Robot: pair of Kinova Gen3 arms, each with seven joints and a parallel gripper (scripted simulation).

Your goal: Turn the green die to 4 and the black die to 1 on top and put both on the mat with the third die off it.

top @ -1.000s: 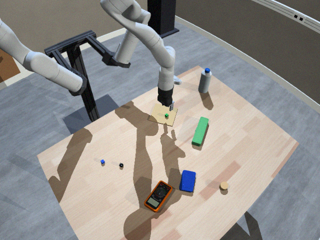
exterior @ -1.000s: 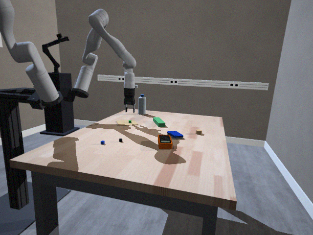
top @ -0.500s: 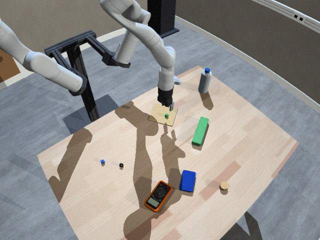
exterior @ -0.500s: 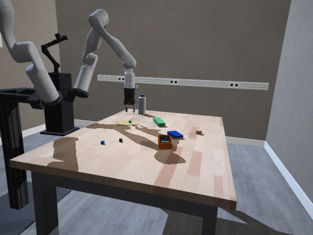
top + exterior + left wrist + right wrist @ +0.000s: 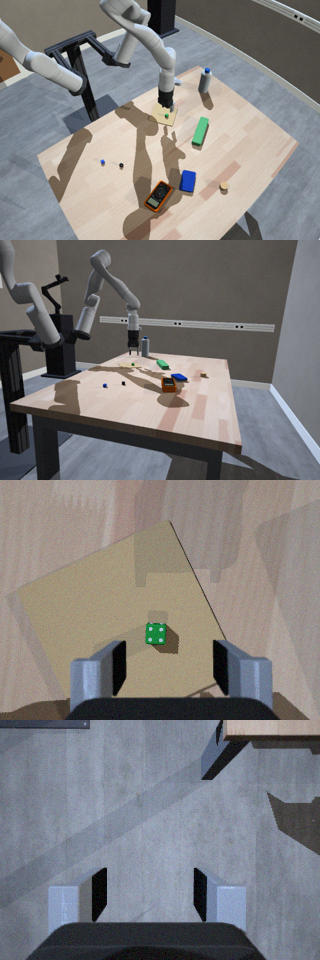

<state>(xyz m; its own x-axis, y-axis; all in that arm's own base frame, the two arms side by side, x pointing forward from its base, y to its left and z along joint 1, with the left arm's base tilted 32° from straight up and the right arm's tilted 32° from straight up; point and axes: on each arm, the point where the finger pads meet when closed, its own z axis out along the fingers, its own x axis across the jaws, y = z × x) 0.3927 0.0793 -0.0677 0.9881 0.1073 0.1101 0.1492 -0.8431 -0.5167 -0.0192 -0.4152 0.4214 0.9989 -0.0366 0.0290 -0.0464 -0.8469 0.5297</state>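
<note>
My left gripper is now 38 cm to the left of the black die, 9 cm above it and 7 cm short of it. Round my left hand: green die (9 cm below, 1 cm to the left, 1 cm behind); pale yellow square mat (10 cm below, 3 cm behind, 1 cm to the left); bottle (35 cm to the left, 2 cm below, 1 cm behind).
</note>
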